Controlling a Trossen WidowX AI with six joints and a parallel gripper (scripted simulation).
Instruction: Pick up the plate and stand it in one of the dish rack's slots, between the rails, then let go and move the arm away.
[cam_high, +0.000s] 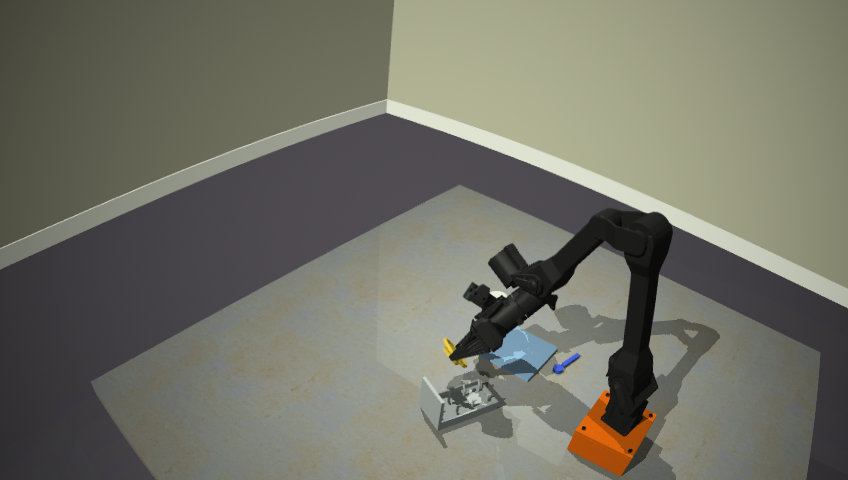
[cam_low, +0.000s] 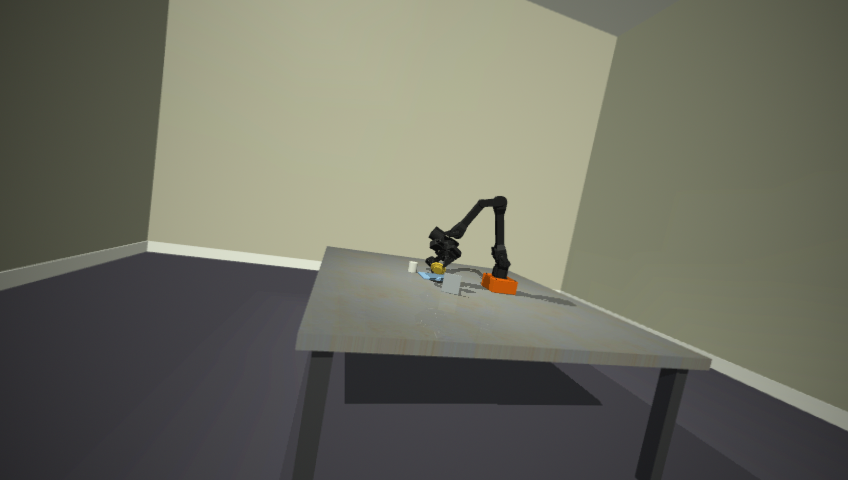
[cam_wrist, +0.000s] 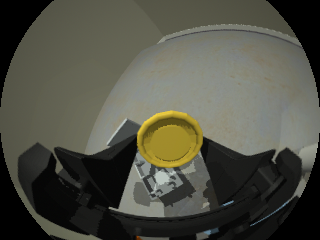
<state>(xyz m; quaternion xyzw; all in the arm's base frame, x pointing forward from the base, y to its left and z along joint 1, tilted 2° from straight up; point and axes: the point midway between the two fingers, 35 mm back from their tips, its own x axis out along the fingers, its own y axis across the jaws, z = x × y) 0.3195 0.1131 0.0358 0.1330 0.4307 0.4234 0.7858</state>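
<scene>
My gripper tip is now 7 cm past the grey dish rack, 3 cm to the right of it and 5 cm above it. From my gripper tip the other things lie so: yellow plate 1 cm to the right; light blue mat 1 cm behind, 18 cm to the right, 7 cm below; white cup 10 cm ahead, 23 cm to the right, 5 cm below.
</scene>
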